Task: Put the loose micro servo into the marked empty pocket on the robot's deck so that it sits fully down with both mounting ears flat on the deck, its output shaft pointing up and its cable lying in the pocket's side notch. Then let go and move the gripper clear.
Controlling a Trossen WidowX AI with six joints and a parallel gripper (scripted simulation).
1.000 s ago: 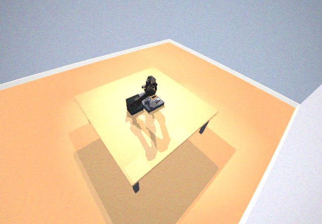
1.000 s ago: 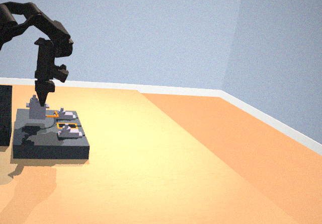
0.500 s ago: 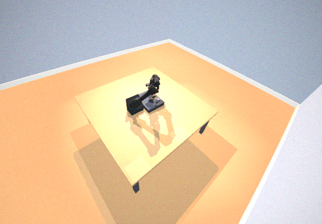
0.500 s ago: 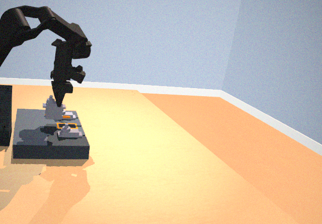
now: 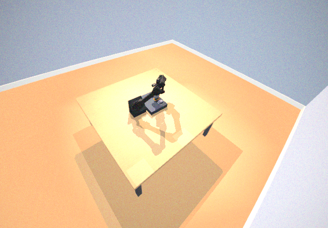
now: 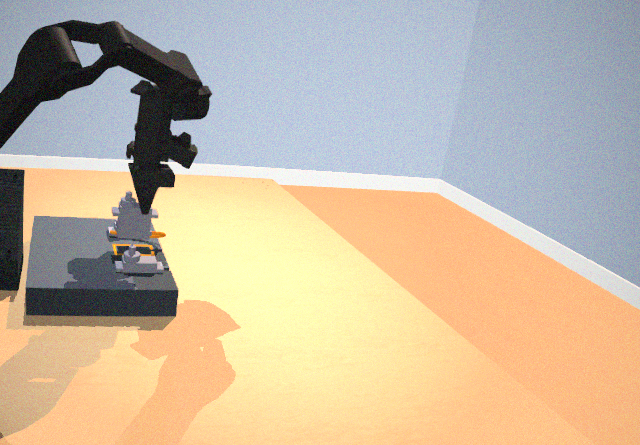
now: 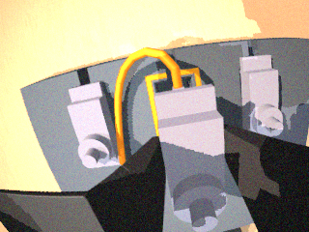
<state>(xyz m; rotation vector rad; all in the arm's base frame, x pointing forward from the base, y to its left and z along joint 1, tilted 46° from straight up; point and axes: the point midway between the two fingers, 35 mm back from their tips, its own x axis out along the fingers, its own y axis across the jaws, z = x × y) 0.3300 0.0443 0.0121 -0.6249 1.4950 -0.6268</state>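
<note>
Right now my gripper tip is 120 mm past the dark deck and 100 mm above it.
</note>
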